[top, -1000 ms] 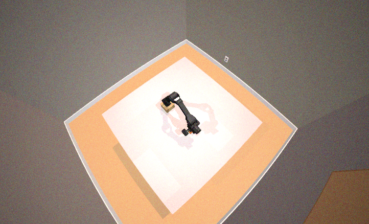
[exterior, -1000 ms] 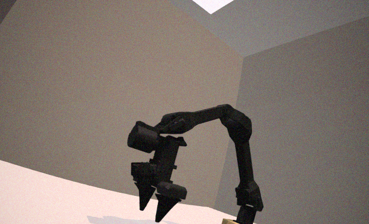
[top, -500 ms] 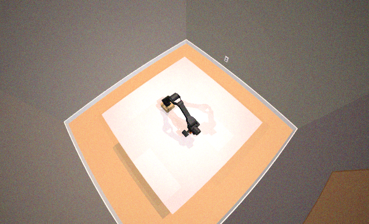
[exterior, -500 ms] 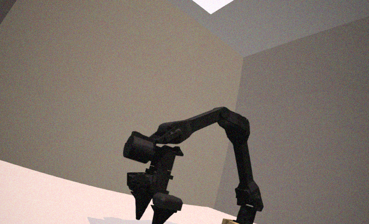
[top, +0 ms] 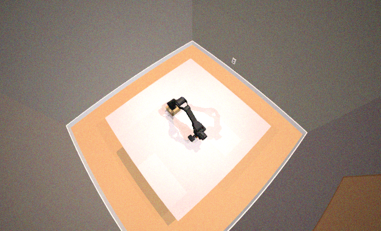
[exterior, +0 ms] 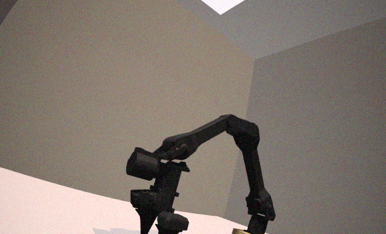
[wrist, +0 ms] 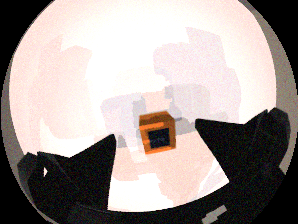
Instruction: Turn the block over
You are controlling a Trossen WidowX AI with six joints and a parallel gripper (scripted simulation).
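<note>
The orange block lies 10 mm above my gripper tip.
</note>
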